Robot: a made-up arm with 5 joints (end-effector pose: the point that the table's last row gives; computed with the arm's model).
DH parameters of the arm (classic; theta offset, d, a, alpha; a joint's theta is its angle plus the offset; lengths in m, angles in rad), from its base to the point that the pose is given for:
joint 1: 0 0.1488 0.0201 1.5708
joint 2: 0 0.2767 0.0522 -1.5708
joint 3: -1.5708 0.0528 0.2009 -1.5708
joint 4: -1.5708 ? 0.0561 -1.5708
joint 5: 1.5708 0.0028 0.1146 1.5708
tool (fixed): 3.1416 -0.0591 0 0
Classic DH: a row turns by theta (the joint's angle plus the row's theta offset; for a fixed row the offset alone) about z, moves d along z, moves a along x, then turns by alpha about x.
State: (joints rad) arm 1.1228 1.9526 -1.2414 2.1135 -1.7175
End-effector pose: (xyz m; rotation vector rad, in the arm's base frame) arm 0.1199 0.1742 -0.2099 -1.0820 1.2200 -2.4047
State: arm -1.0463 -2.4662 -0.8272 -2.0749 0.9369
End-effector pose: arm 0.0219 -0.4199 0.3177 0.4848 1.3263 1.5859
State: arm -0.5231 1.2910 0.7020 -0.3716 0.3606
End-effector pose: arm -0.3856 -0.6044 0.0285 -1.1113 -1.4218 0.1539
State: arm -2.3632 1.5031 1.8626 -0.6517 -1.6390
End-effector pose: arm -0.3248 0.5505 0.4182 -1.4980 1.8972 -1.8666
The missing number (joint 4, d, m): -0.3366
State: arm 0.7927 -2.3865 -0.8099 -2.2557 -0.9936
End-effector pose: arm 0.1927 0.1599 0.3930 1.9672 -0.0814 -0.5201
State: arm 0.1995 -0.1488 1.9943 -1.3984 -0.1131
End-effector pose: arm 0.5516 -0.5158 0.1441 -0.7237 -1.2885 1.7427
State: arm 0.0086 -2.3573 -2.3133 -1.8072 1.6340
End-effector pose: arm 0.0333 0.0940 0.0663 1.2042 -2.3492 -1.6137
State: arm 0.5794 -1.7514 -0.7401 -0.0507 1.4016
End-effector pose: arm 0.1770 -0.1577 0.4535 -0.8265 0.1272 0.5987
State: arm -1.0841 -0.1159 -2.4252 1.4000 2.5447
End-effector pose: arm 0.0736 -0.0486 0.1995 1.8230 0.1491 0.2097
